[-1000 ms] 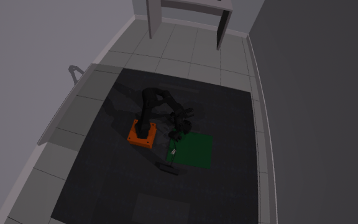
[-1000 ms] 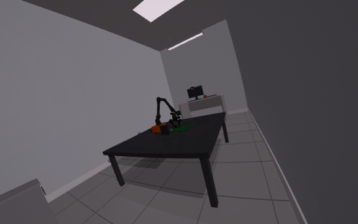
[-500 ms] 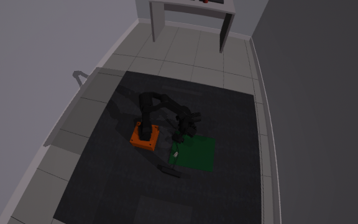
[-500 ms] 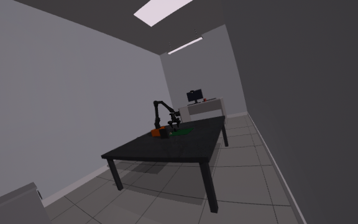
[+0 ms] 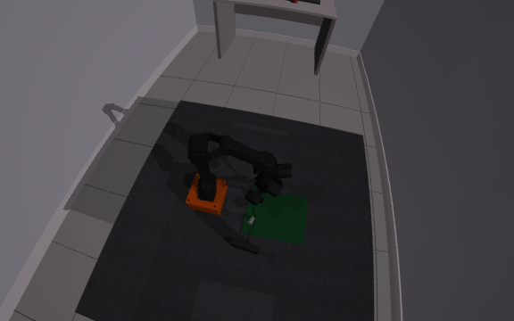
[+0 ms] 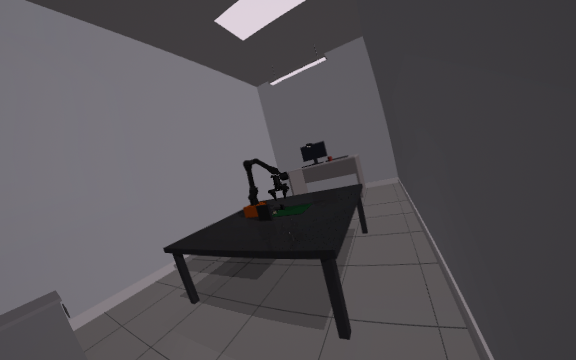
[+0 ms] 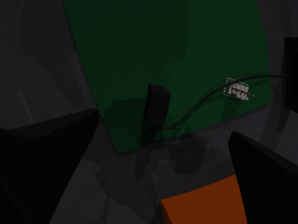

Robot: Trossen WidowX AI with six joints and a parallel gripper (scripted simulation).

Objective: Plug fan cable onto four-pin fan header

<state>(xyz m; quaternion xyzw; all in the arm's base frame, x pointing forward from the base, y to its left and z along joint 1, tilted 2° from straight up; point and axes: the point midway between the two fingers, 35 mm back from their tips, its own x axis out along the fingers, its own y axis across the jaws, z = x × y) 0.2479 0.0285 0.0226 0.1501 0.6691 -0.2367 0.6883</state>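
Right now my gripper tip is 7 cm above the black plug. Round my gripper tip: black fan: 22 cm to the right, 5 cm behind, 3 cm below; green board: 10 cm below, 8 cm ahead, 7 cm to the right.
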